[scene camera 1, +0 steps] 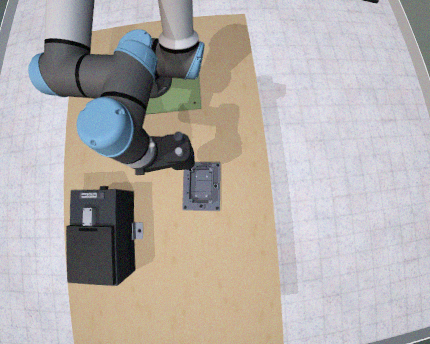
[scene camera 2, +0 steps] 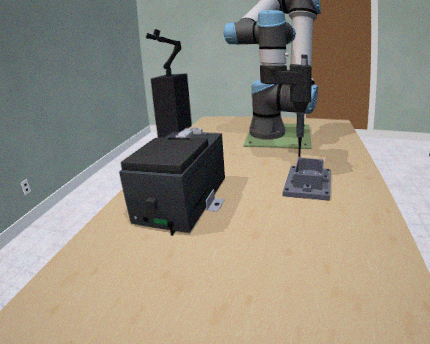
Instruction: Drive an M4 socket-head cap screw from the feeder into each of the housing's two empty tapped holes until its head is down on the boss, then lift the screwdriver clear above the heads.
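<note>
The grey housing stands on the table, with a square base plate and a raised walled pocket. Small holes show at its rim, but I cannot tell which are tapped or whether any hold screws. My screwdriver hangs upright over the housing's far left part; its thin bit ends at or just above the far edge in the scene camera 2 view. Its tip is hidden under the tool body in the scene camera 1 view. I cannot see whether a screw is on the bit. The black feeder stands left of the housing.
A small metal bracket sticks out from the feeder's right side. The arm's base stands on a green plate at the far end of the wooden table. A black pedestal with a small jointed arm stands at the back left.
</note>
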